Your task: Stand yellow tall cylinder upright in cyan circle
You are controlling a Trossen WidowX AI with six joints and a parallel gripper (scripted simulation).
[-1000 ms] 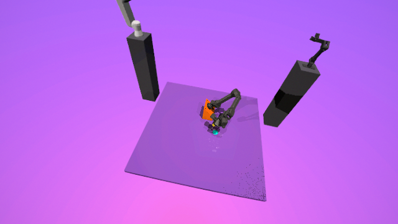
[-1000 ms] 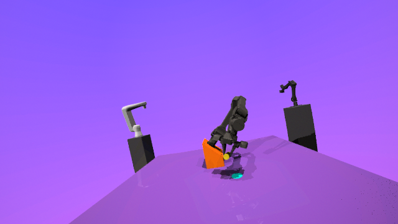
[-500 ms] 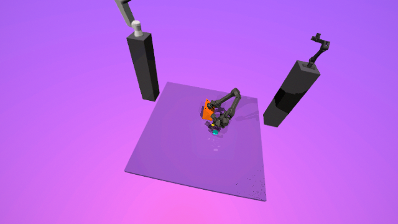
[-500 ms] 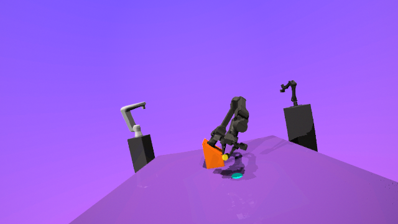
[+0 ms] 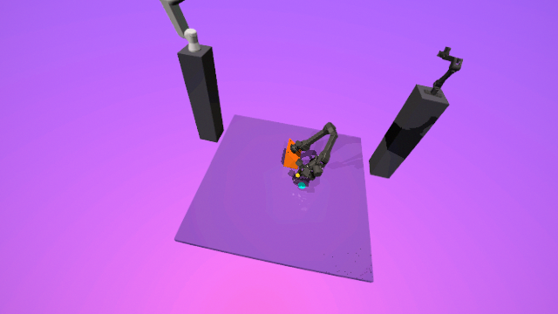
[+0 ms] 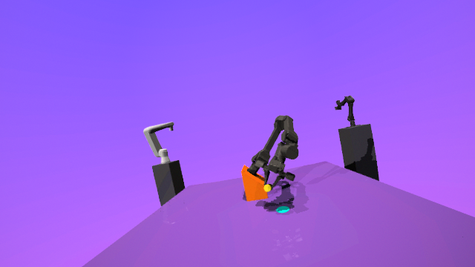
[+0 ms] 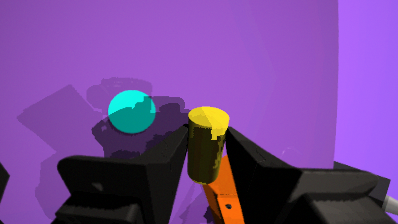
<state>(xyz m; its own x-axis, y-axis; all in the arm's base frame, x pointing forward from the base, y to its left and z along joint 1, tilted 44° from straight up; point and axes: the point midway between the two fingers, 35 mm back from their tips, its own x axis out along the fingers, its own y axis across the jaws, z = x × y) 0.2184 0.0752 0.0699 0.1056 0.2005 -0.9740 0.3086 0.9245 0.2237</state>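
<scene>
Right now the cyan circle is 11 cm below my gripper tip, 5 cm to the left of it and 2 cm ahead of it. From my gripper tip the other things lie so: yellow tall cylinder (2 cm behind, 1 cm below).
</scene>
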